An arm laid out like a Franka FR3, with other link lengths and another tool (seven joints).
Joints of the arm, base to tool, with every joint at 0 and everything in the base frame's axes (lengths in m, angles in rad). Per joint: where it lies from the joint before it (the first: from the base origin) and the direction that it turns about. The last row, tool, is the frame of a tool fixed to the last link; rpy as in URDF.
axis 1: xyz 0 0 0.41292 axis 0 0 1
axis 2: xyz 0 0 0 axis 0 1 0
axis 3: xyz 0 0 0.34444 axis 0 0 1
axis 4: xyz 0.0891 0 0 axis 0 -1 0
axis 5: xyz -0.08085 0 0.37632 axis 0 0 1
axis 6: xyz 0 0 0 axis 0 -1 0
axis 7: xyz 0.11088 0 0 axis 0 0 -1
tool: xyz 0.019 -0.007 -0.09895 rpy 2.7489 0 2.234
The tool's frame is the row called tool.
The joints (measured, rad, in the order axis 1, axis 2, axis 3, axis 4, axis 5, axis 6, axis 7), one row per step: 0.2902 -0.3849 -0.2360 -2.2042 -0.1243 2.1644 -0.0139; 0.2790 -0.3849 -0.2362 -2.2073 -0.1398 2.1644 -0.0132; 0.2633 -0.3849 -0.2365 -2.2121 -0.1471 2.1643 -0.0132; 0.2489 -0.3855 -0.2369 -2.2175 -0.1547 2.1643 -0.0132; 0.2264 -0.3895 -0.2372 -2.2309 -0.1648 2.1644 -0.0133; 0.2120 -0.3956 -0.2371 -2.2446 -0.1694 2.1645 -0.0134
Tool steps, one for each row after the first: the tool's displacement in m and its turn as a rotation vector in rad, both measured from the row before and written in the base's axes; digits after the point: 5 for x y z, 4 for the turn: -0.00018 -0.00570 -0.00157 -0.0148 0.0018 -0.0078; -0.00044 -0.00783 -0.00256 -0.0072 0.0044 -0.0137; -0.00075 -0.00725 -0.00258 -0.0072 0.0044 -0.0123; -0.00262 -0.01103 -0.00522 -0.0089 0.0090 -0.0187; -0.00318 -0.00676 -0.00440 -0.0031 0.0075 -0.0117
